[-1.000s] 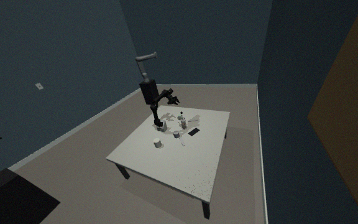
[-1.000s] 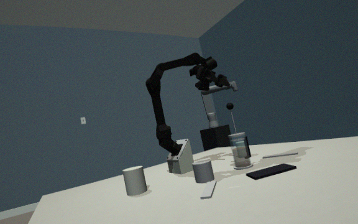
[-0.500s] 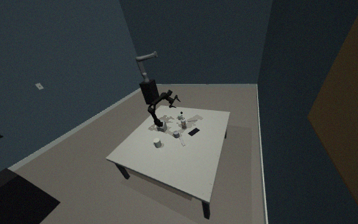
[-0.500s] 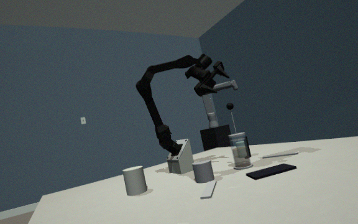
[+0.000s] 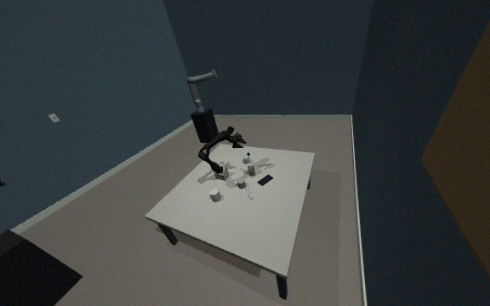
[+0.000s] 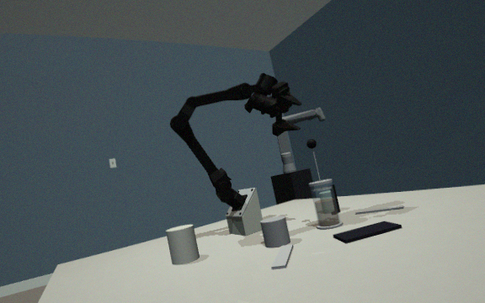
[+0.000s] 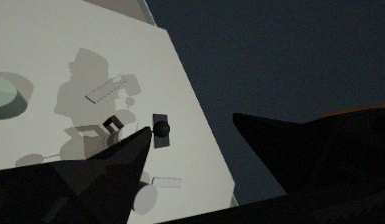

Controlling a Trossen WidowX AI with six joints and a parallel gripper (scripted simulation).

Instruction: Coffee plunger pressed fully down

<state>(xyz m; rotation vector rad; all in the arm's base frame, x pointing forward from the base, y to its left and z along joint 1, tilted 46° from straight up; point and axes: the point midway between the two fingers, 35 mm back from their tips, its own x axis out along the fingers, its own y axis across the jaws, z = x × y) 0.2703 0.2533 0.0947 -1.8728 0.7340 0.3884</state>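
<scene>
Right now my gripper tip is 2 cm short of the glass coffee press, 1 cm to the right of it and 23 cm above it.
</scene>
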